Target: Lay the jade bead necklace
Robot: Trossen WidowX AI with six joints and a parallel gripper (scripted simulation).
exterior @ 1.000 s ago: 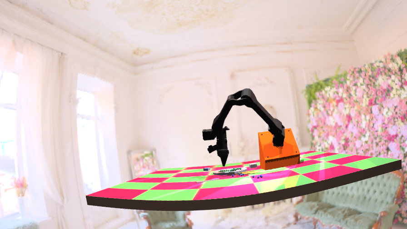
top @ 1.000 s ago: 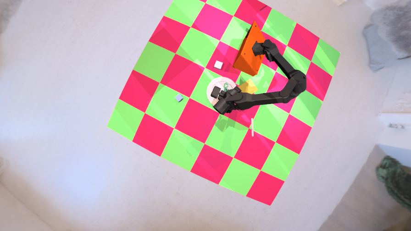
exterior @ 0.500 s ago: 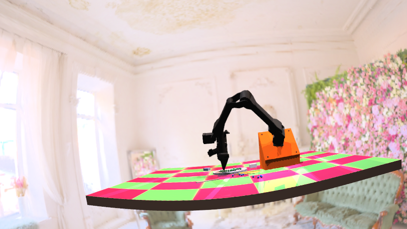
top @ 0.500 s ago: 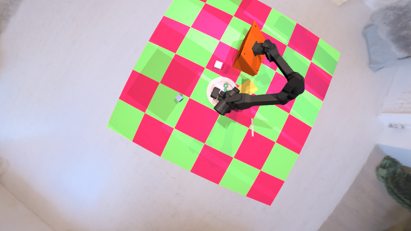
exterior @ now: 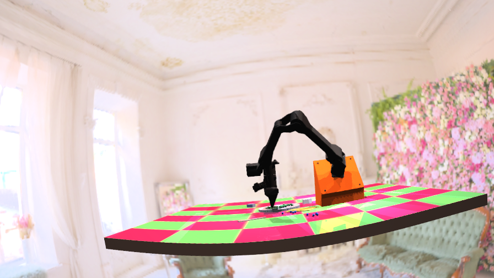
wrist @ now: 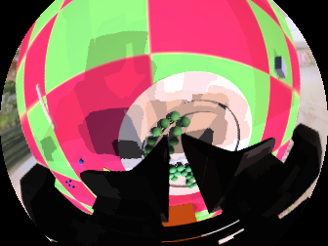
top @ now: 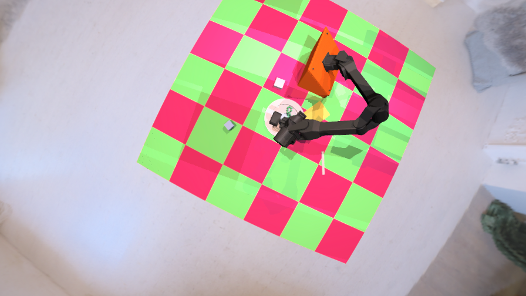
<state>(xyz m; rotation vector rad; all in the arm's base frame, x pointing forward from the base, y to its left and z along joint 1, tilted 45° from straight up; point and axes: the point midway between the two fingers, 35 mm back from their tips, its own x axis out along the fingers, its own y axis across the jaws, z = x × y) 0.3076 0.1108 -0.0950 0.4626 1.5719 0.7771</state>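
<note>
The round bead board lies 3 cm to the right of my gripper tip, 3 cm behind it and 1 cm below it. From my gripper tip the other things lie so: white cube: 17 cm behind, 15 cm to the right; thin white stick: 25 cm to the left, 5 cm ahead, 1 cm below; yellow patch: 14 cm behind, 9 cm to the left, 1 cm below.
</note>
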